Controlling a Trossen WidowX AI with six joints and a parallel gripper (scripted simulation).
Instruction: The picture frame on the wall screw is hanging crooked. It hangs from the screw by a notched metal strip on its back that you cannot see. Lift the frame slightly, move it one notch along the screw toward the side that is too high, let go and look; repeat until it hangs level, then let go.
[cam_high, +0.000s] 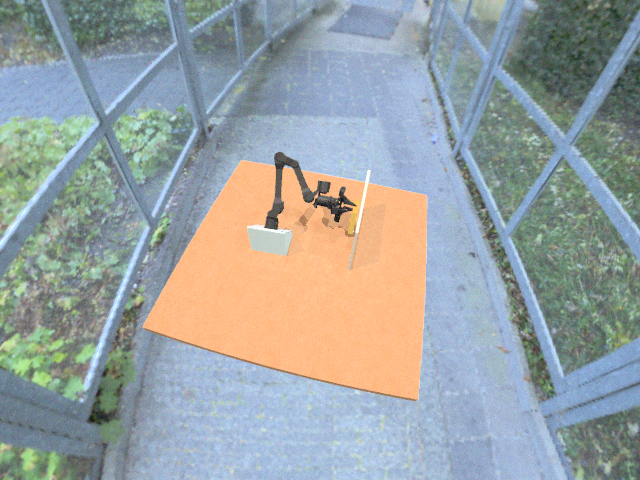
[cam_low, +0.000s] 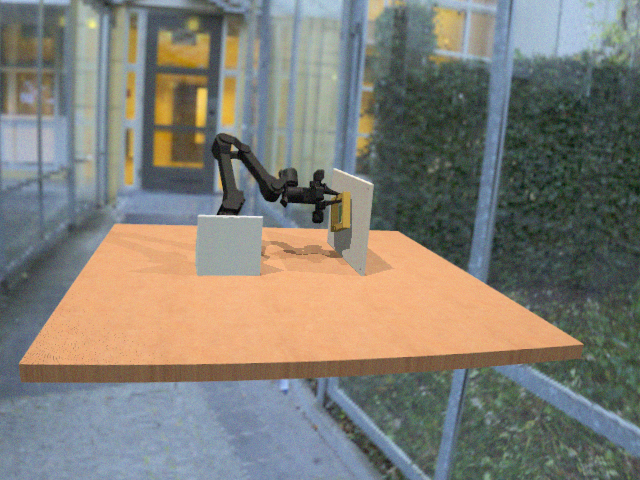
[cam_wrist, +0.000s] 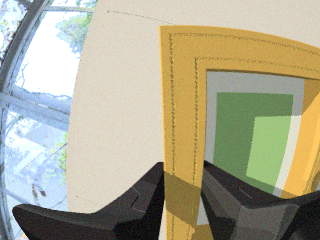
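The picture frame is 1 cm to the right of my gripper tip and 5 cm below it.
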